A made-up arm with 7 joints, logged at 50 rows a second.
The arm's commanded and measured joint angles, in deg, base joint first. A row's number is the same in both.
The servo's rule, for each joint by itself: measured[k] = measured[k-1] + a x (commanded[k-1-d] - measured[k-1]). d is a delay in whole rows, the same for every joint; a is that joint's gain. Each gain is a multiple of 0.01, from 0.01 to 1. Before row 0 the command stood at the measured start. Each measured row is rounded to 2 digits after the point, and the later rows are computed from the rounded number. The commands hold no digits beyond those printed.
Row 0, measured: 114.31 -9.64 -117.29 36.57 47.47 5.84 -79.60
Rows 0 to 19, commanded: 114.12 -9.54 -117.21 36.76 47.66 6.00 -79.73; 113.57 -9.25 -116.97 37.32 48.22 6.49 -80.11; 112.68 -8.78 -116.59 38.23 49.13 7.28 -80.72; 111.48 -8.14 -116.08 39.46 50.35 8.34 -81.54; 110.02 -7.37 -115.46 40.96 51.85 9.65 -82.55; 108.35 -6.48 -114.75 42.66 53.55 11.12 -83.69; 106.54 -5.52 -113.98 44.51 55.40 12.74 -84.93; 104.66 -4.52 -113.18 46.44 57.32 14.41 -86.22; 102.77 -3.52 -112.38 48.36 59.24 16.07 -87.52; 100.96 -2.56 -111.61 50.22 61.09 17.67 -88.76; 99.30 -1.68 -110.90 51.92 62.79 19.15 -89.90; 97.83 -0.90 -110.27 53.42 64.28 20.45 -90.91; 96.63 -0.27 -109.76 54.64 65.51 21.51 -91.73; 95.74 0.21 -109.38 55.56 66.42 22.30 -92.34; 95.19 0.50 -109.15 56.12 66.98 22.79 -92.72; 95.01 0.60 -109.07 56.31 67.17 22.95 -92.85; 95.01 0.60 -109.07 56.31 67.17 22.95 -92.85; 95.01 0.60 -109.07 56.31 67.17 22.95 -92.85; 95.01 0.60 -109.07 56.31 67.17 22.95 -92.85; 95.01 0.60 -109.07 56.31 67.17 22.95 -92.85
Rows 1 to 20, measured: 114.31 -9.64 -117.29 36.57 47.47 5.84 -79.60; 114.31 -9.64 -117.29 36.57 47.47 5.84 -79.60; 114.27 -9.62 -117.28 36.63 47.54 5.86 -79.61; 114.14 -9.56 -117.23 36.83 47.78 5.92 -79.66; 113.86 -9.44 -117.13 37.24 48.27 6.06 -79.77; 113.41 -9.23 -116.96 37.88 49.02 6.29 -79.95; 112.77 -8.93 -116.72 38.77 50.04 6.63 -80.21; 111.93 -8.54 -116.40 39.90 51.30 7.08 -80.56; 110.91 -8.06 -116.01 41.24 52.78 7.65 -81.00; 109.72 -7.49 -115.56 42.75 54.41 8.33 -81.52; 108.40 -6.85 -115.05 44.38 56.15 9.10 -82.12; 106.99 -6.16 -114.50 46.07 57.93 9.96 -82.78; 105.53 -5.44 -113.92 47.77 59.68 10.88 -83.49; 104.07 -4.71 -113.34 49.41 61.34 11.84 -84.23; 102.66 -4.00 -112.77 50.93 62.84 12.81 -84.98; 101.35 -3.33 -112.23 52.27 64.13 13.76 -85.72; 100.18 -2.72 -111.74 53.39 65.16 14.66 -86.42; 99.20 -2.19 -111.31 54.24 65.88 15.49 -87.06; 98.40 -1.74 -110.95 54.84 66.34 16.24 -87.64; 97.76 -1.37 -110.65 55.27 66.64 16.91 -88.16
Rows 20 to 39, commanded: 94.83 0.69 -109.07 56.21 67.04 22.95 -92.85; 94.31 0.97 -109.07 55.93 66.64 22.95 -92.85; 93.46 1.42 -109.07 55.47 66.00 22.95 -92.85; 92.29 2.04 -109.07 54.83 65.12 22.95 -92.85; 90.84 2.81 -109.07 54.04 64.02 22.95 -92.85; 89.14 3.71 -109.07 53.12 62.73 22.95 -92.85; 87.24 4.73 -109.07 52.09 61.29 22.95 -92.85; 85.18 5.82 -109.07 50.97 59.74 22.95 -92.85; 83.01 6.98 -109.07 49.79 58.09 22.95 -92.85; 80.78 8.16 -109.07 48.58 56.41 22.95 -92.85; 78.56 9.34 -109.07 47.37 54.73 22.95 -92.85; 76.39 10.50 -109.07 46.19 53.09 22.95 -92.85; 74.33 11.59 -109.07 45.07 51.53 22.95 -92.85; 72.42 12.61 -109.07 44.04 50.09 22.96 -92.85; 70.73 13.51 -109.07 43.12 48.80 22.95 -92.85; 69.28 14.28 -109.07 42.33 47.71 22.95 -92.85; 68.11 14.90 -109.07 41.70 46.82 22.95 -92.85; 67.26 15.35 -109.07 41.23 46.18 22.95 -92.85; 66.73 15.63 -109.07 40.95 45.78 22.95 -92.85; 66.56 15.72 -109.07 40.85 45.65 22.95 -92.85
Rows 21 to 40, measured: 97.24 -1.05 -110.40 55.57 66.83 17.51 -88.63; 96.82 -0.79 -110.19 55.78 66.95 18.05 -89.05; 96.44 -0.55 -110.01 55.90 66.98 18.54 -89.43; 96.04 -0.31 -109.86 55.91 66.86 18.98 -89.77; 95.55 -0.03 -109.73 55.78 66.55 19.38 -90.08; 94.93 0.30 -109.62 55.50 66.04 19.74 -90.36; 94.15 0.70 -109.53 55.08 65.31 20.06 -90.61; 93.20 1.18 -109.46 54.51 64.38 20.35 -90.83; 92.07 1.75 -109.40 53.81 63.27 20.61 -91.03; 90.76 2.40 -109.35 52.99 62.00 20.84 -91.21; 89.29 3.13 -109.31 52.06 60.59 21.05 -91.37; 87.67 3.93 -109.27 51.05 59.09 21.24 -91.52; 85.94 4.80 -109.24 49.98 57.52 21.41 -91.65; 84.13 5.71 -109.21 48.88 55.93 21.56 -91.77; 82.27 6.65 -109.19 47.78 54.35 21.70 -91.88; 80.40 7.60 -109.17 46.70 52.82 21.83 -91.98; 78.56 8.55 -109.15 45.66 51.37 21.94 -92.07; 76.80 9.47 -109.14 44.69 50.05 22.04 -92.15; 75.15 10.34 -109.13 43.82 48.89 22.13 -92.22; 73.65 11.14 -109.12 43.07 47.91 22.21 -92.28
